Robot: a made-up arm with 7 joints. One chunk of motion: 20 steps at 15 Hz.
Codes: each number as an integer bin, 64 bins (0 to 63) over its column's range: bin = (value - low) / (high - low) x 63, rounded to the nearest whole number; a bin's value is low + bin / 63 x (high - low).
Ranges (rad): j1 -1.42..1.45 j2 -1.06..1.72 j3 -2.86..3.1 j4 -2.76..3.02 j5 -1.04..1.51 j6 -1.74..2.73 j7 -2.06..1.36
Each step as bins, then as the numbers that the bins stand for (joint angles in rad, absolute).
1 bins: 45 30 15 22 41 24 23
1 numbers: 0.6300 0.2638 -1.4410 -0.7416 0.6195 -0.0371 -0.8114
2 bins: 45 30 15 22 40 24 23
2 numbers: 0.6300 0.2638 -1.4410 -0.7416 0.5790 -0.0371 -0.8114
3 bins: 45 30 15 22 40 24 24
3 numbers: 0.6300 0.2638 -1.4410 -0.7416 0.5790 -0.0371 -0.7571
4 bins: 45 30 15 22 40 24 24
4 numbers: 0.6300 0.2638 -1.4410 -0.7416 0.5790 -0.0371 -0.7571
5 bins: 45 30 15 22 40 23 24
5 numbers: 0.6300 0.2638 -1.4410 -0.7416 0.5790 -0.1081 -0.7571
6 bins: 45 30 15 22 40 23 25
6 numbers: 0.6300 0.2638 -1.4410 -0.7416 0.5790 -0.1081 -0.7029
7 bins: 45 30 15 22 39 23 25
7 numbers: 0.6300 0.2638 -1.4410 -0.7416 0.5386 -0.1081 -0.7029
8 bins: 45 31 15 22 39 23 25
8 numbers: 0.6300 0.3079 -1.4410 -0.7416 0.5386 -0.1081 -0.7029
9 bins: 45 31 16 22 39 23 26
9 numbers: 0.6300 0.3079 -1.3463 -0.7416 0.5386 -0.1081 -0.6486
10 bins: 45 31 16 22 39 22 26
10 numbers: 0.6300 0.3079 -1.3463 -0.7416 0.5386 -0.1790 -0.6486
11 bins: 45 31 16 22 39 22 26
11 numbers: 0.6300 0.3079 -1.3463 -0.7416 0.5386 -0.1790 -0.6486
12 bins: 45 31 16 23 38 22 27
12 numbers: 0.6300 0.3079 -1.3463 -0.6498 0.4981 -0.1790 -0.5943
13 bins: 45 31 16 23 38 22 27
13 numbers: 0.6300 0.3079 -1.3463 -0.6498 0.4981 -0.1790 -0.5943
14 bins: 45 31 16 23 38 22 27
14 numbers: 0.6300 0.3079 -1.3463 -0.6498 0.4981 -0.1790 -0.5943
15 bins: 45 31 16 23 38 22 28
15 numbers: 0.6300 0.3079 -1.3463 -0.6498 0.4981 -0.1790 -0.5400
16 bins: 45 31 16 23 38 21 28
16 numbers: 0.6300 0.3079 -1.3463 -0.6498 0.4981 -0.2500 -0.5400
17 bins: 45 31 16 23 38 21 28
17 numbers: 0.6300 0.3079 -1.3463 -0.6498 0.4981 -0.2500 -0.5400
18 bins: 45 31 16 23 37 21 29
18 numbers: 0.6300 0.3079 -1.3463 -0.6498 0.4576 -0.2500 -0.4857
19 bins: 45 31 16 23 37 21 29
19 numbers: 0.6300 0.3079 -1.3463 -0.6498 0.4576 -0.2500 -0.4857
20 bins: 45 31 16 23 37 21 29
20 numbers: 0.6300 0.3079 -1.3463 -0.6498 0.4576 -0.2500 -0.4857
